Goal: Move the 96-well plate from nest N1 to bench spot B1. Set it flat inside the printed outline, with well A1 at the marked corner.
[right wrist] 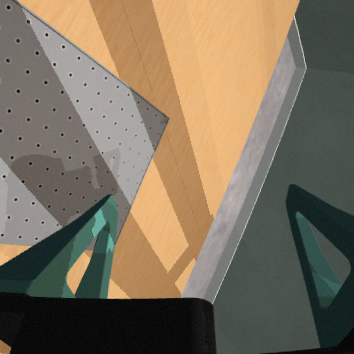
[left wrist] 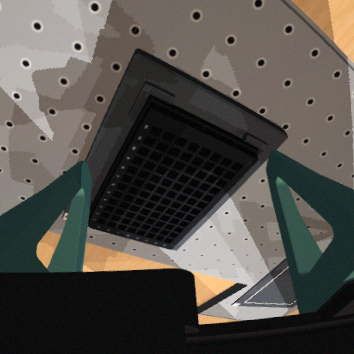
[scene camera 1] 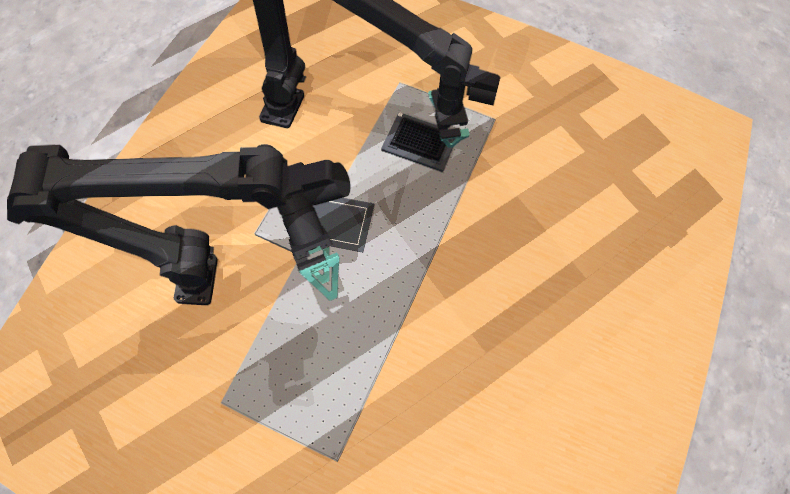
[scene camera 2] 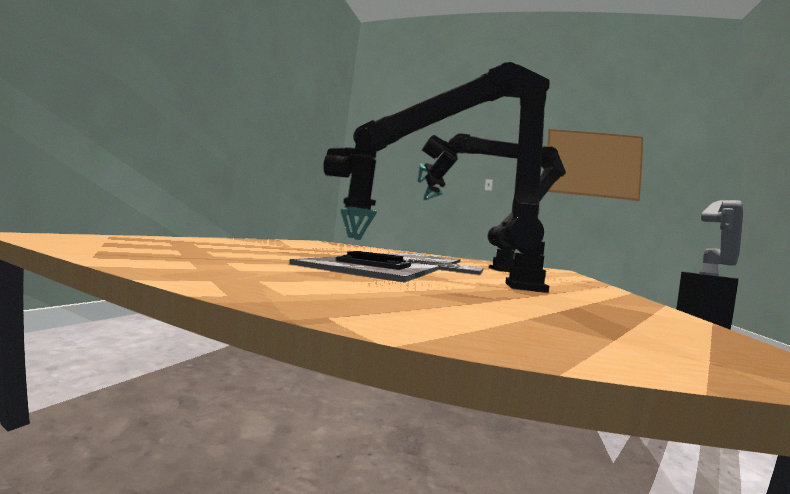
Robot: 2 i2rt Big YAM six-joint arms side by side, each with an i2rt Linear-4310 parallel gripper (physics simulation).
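Places are measured from the left arm's base along level axes (x ahead, y left, z up), in metres.
Pixels of known places: left gripper, fingertip midpoint: (left wrist: 178, 163) (scene camera 1: 446, 130) (scene camera 2: 353, 238); right gripper, fingertip midpoint: (right wrist: 200, 197) (scene camera 1: 329, 290) (scene camera 2: 421, 190); left arm's base, link origin: (scene camera 1: 282, 107) (scene camera 2: 525, 287); right arm's base, link origin: (scene camera 1: 196, 279) (scene camera 2: 503, 270).
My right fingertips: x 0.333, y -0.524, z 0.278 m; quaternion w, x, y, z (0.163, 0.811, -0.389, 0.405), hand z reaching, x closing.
Ahead of a thing's pixels: the offset from my right fingertips to its top centre. Level surfaces: height alone.
The black 96-well plate @[dx +0.043, dy +0.514, dz -0.239 m] (scene camera 1: 414, 139) (scene camera 2: 375, 255) (left wrist: 175, 182) lies flat in the dark nest @[dx +0.044, dy +0.515, dz -0.248 m] (scene camera 1: 409, 158) (left wrist: 200, 104) at the upper end of the perforated board. My left gripper (scene camera 1: 443, 119) (scene camera 2: 355, 235) (left wrist: 178, 163) is open and empty, pointing down above the nest. In the left wrist view the plate shows between and beyond its fingers, turned at an angle to them. My right gripper (scene camera 1: 333, 291) (scene camera 2: 423, 189) (right wrist: 200, 197) is open and empty above the board. The printed outline (scene camera 1: 361, 227) (left wrist: 270, 304) is on a dark pad, partly hidden by the right arm in scene camera 1.
The perforated board @[dz -0.265 m] (scene camera 1: 349, 372) (left wrist: 310, 55) (right wrist: 30, 100) runs diagonally across the wooden table @[dz -0.278 m] (scene camera 1: 553, 378) (scene camera 2: 466, 343) (right wrist: 225, 75). The right forearm and wrist hang over the pad side. A grey device (scene camera 2: 731, 233) stands on a black pedestal (scene camera 2: 706, 297) beyond the table.
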